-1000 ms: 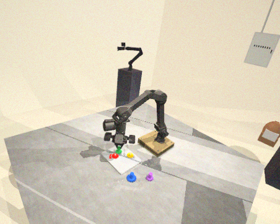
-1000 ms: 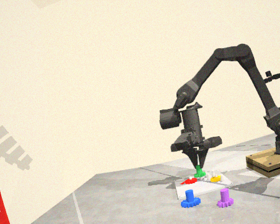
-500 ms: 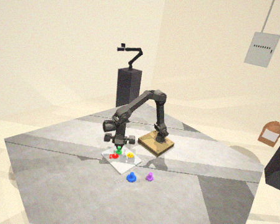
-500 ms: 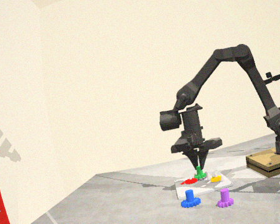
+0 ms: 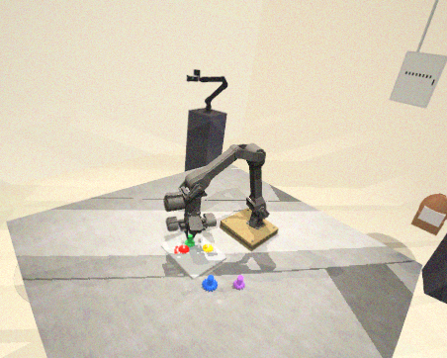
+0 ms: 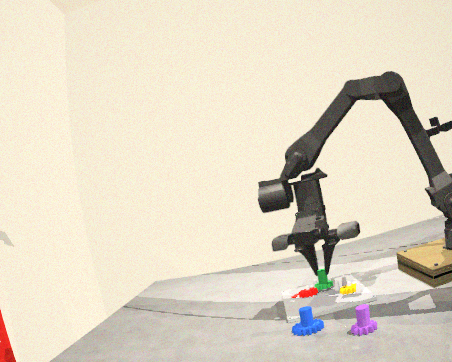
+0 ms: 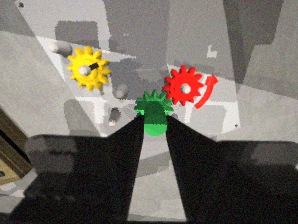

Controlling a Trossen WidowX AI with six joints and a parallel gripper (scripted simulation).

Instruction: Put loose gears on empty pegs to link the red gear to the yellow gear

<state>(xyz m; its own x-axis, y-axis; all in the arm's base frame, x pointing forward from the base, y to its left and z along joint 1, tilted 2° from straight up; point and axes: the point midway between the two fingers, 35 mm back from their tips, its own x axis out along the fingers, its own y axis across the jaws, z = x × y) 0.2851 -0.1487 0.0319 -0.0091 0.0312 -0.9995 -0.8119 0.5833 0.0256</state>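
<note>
Now: gripper tip 10 mm above the green gear. Also, from my gripper tip: red arrow 60 mm ahead, 30 mm below, 20 mm to the right; then yellow gear 70 mm to the left, 30 mm below, 30 mm behind; then red gear 40 mm ahead, 30 mm below.
</note>
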